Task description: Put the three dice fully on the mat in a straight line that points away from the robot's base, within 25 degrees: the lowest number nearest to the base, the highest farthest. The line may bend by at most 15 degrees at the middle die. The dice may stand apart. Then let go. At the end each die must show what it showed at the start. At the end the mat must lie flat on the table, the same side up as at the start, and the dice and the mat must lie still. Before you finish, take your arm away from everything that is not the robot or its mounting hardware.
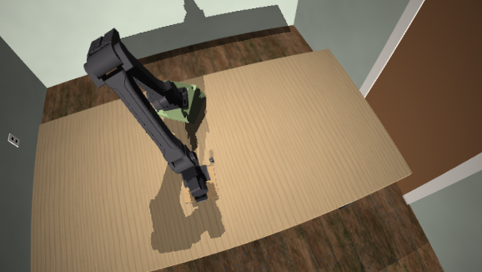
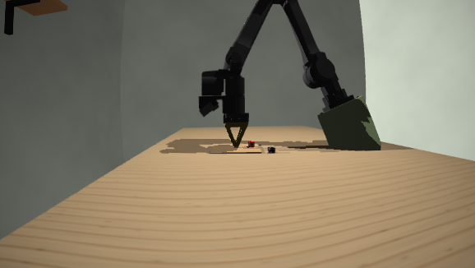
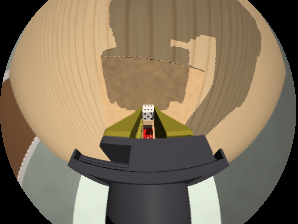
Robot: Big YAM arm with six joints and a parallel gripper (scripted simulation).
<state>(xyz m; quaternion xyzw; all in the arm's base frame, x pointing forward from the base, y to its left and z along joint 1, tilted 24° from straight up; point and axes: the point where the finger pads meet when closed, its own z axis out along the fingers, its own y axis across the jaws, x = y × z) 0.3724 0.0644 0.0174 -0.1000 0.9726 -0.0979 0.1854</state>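
My gripper is now right at the white die. The rest, counted from my hand: tan mat 1 cm below; black die 10 cm behind, 6 cm to the left, 1 cm below; red die 5 cm behind, 1 cm to the right.
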